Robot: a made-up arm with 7 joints.
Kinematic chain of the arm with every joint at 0, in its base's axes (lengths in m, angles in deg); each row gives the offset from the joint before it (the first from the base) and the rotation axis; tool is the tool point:
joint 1: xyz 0 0 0.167 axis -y
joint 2: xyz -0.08 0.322 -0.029 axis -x
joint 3: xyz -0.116 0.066 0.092 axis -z
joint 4: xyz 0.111 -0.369 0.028 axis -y
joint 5: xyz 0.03 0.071 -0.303 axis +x
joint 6: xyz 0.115 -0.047 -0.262 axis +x
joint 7: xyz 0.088 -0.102 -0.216 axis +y
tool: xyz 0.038 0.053 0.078
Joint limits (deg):
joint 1: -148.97..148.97
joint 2: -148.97..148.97
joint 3: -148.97..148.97
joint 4: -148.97..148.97
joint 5: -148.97..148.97
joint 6: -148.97..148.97
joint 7: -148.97..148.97
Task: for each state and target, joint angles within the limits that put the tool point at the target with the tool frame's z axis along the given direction. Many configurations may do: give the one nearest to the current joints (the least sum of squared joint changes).
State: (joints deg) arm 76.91 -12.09 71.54 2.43 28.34 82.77 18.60
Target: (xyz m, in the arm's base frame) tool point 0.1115 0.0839 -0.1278 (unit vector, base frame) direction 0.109 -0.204 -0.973
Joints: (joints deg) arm 33.19 1.33 72.39 -11.36 64.05 86.78 12.34
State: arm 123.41 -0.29 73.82 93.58 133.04 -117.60 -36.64
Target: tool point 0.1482 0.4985 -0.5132 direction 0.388 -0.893 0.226
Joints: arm 145.01 40.42 120.60 123.98 101.37 -123.62 -82.48
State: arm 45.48 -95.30 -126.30 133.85 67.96 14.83 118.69
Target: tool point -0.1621 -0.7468 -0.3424 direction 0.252 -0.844 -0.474
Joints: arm 70.52 -132.98 -134.77 121.58 30.95 -27.18 148.97
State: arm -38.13 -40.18 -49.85 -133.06 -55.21 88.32 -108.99
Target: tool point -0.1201 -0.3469 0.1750 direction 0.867 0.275 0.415
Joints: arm -21.17 -17.85 -40.33 -119.28 -75.04 83.55 -64.72
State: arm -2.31 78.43 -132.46 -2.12 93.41 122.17 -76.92
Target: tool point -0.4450 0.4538 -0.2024 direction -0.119 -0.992 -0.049
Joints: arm -9.48 65.93 -122.45 17.80 82.06 116.58 -30.30
